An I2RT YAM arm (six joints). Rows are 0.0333 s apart.
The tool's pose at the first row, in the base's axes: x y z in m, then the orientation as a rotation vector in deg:
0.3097 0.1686 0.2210 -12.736 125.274 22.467
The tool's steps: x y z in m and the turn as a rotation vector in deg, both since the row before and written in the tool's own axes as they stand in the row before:
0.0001 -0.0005 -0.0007 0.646 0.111 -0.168
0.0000 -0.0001 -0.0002 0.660 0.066 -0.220
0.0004 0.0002 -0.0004 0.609 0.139 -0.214
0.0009 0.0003 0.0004 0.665 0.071 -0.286
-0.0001 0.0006 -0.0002 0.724 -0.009 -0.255
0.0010 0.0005 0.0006 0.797 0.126 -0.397
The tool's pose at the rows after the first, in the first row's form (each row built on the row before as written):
0.3093 0.1679 0.2212 -12.590 125.447 21.658
0.3092 0.1677 0.2213 -12.482 125.565 20.805
0.3086 0.1677 0.2212 -12.411 125.745 20.008
0.3083 0.1681 0.2203 -12.373 125.849 19.112
0.3080 0.1686 0.2206 -12.251 125.883 18.171
0.3077 0.1692 0.2195 -12.271 126.029 17.064

